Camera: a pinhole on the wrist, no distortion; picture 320 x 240 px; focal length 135.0 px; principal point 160.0 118.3 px. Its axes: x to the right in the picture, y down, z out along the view. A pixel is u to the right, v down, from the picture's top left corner.
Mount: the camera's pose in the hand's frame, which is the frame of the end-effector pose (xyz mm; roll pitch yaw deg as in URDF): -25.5 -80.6 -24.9 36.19 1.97 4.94
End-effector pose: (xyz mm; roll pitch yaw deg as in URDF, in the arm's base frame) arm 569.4 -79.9 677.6 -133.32 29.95 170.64
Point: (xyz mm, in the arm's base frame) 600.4 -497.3 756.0
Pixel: 112.9 124.1
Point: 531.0 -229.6 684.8
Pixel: 188.0 167.6
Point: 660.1 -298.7 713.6
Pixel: 71.5 191.3
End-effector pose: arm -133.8 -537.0 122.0 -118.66 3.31 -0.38
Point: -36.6 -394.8 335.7
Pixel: 242.3 7.3
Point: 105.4 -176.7 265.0
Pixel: 241.5 103.6
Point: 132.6 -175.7 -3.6
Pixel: 271.5 206.1
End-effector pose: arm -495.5 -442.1 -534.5 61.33 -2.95 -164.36
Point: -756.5 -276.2 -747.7
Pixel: 267.7 51.2
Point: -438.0 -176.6 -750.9
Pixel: 79.9 64.6
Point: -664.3 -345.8 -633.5
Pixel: 305.7 103.5
